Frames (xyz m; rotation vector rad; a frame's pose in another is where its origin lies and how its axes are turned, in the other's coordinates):
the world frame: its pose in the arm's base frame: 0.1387 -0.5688 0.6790 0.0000 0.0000 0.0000
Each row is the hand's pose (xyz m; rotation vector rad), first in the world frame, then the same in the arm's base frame.
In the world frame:
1: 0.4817 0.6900 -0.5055 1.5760 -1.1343 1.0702
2: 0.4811 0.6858 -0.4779 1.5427 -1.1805 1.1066
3: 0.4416 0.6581 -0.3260 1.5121 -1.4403 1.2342
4: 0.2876 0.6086 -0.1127 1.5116 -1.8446 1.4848
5: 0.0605 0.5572 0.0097 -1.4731 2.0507 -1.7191
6: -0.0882 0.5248 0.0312 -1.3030 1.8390 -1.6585
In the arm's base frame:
1: 0.6204 0.1212 0.1735 1.5760 -1.1343 1.0702
2: 0.6198 0.1170 0.2011 1.5427 -1.1805 1.1066
3: 0.5803 0.0893 0.3530 1.5121 -1.4403 1.2342
4: 0.4263 0.0398 0.5663 1.5116 -1.8446 1.4848
5: 0.1992 -0.0116 0.6887 -1.4731 2.0507 -1.7191
6: 0.0505 -0.0440 0.7102 -1.3030 1.8390 -1.6585

